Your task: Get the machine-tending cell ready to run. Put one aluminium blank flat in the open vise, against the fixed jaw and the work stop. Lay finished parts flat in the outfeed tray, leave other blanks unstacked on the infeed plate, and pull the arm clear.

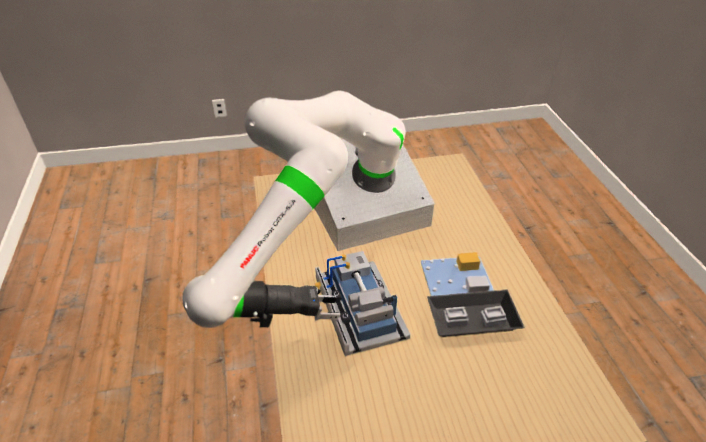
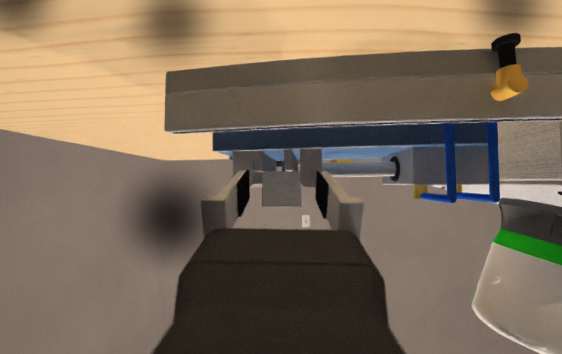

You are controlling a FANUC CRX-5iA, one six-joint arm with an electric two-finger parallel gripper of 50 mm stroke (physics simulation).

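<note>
The vise stands on its grey base. A grey aluminium block is between the jaws and reaches above their tops; whether it touches the fixed jaw or stop is unclear. My gripper is level, open and empty at the vise's left side, its fingers pointing toward the block. Another grey blank lies on the blue infeed plate. Two finished parts with pockets lie flat and apart in the dark outfeed tray.
An orange block sits on the infeed plate's back edge. Blue tubes rise at the vise's back left. A blue bracket stands at its right side. The robot's grey pedestal is behind the vise.
</note>
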